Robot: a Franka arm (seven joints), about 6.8 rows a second.
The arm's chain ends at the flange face. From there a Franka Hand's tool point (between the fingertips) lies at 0.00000 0.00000 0.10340 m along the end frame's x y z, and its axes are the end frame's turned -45 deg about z.
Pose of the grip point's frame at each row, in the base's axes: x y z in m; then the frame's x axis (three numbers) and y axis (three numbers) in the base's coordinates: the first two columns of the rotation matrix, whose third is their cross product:
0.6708, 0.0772, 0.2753, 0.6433, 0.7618, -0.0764, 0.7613, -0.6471, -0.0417
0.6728, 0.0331, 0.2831, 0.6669, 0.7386, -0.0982, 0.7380, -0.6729, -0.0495
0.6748, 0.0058, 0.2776, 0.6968, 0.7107, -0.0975, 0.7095, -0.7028, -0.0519
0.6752, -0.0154, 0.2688, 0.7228, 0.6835, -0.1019, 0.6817, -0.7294, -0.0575
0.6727, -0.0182, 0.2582, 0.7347, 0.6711, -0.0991, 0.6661, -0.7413, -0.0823
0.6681, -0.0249, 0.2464, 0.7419, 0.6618, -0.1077, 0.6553, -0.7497, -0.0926
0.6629, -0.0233, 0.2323, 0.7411, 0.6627, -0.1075, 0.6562, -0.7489, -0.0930
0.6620, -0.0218, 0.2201, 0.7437, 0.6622, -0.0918, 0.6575, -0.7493, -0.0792
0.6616, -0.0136, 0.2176, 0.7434, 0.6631, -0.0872, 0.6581, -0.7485, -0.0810
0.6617, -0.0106, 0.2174, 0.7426, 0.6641, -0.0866, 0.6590, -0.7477, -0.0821
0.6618, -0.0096, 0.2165, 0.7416, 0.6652, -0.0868, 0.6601, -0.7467, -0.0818
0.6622, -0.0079, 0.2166, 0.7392, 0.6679, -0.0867, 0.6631, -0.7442, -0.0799
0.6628, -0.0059, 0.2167, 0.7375, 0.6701, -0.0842, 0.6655, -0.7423, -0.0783
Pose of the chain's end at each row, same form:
0.6792, 0.0804, 0.3783, 0.9932, 0.0811, -0.0835, 0.0834, -0.9962, 0.0245
0.6834, 0.0372, 0.3859, 0.9934, 0.0465, -0.1044, 0.0503, -0.9981, 0.0344
0.6857, 0.0092, 0.3804, 0.9944, 0.0056, -0.1056, 0.0090, -0.9995, 0.0322
0.6869, -0.0125, 0.3715, 0.9931, -0.0325, -0.1127, -0.0291, -0.9991, 0.0314
0.6860, -0.0176, 0.3607, 0.9905, -0.0496, -0.1283, -0.0485, -0.9987, 0.0119
0.6828, -0.0247, 0.3488, 0.9880, -0.0622, -0.1416, -0.0612, -0.9981, 0.0107
0.6776, -0.0231, 0.3347, 0.9880, -0.0610, -0.1418, -0.0600, -0.9982, 0.0103
0.6745, -0.0216, 0.3227, 0.9908, -0.0616, -0.1209, -0.0610, -0.9981, 0.0089
0.6739, -0.0139, 0.3203, 0.9910, -0.0604, -0.1189, -0.0603, -0.9982, 0.0044
0.6740, -0.0110, 0.3201, 0.9911, -0.0591, -0.1193, -0.0591, -0.9983, 0.0032
0.6741, -0.0099, 0.3192, 0.9912, -0.0576, -0.1192, -0.0576, -0.9984, 0.0035
0.6744, -0.0081, 0.3193, 0.9916, -0.0540, -0.1178, -0.0538, -0.9985, 0.0048
0.6747, -0.0061, 0.3194, 0.9921, -0.0511, -0.1149, -0.0509, -0.9987, 0.0042

